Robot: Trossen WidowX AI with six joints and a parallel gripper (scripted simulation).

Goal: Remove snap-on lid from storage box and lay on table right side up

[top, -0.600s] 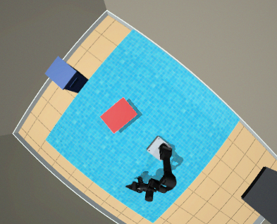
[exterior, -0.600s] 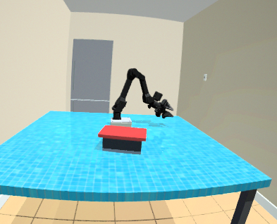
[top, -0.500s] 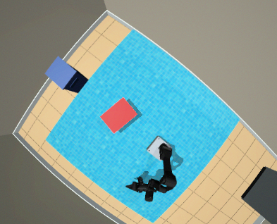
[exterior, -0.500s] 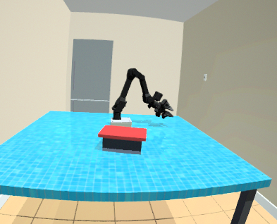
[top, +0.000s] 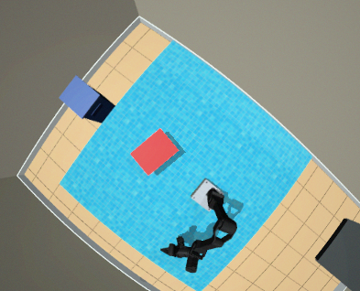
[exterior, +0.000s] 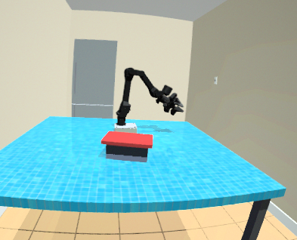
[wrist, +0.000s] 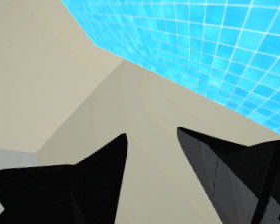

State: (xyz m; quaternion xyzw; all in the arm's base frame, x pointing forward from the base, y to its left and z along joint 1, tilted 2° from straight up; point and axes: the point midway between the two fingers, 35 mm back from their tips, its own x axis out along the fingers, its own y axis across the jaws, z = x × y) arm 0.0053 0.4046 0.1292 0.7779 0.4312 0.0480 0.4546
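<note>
My gripper tip is 41 cm short of the red lid, 38 cm to the left of it and 10 cm above it. Round my gripper tip: storage box (41 cm ahead, 38 cm to the right, 14 cm below).
</note>
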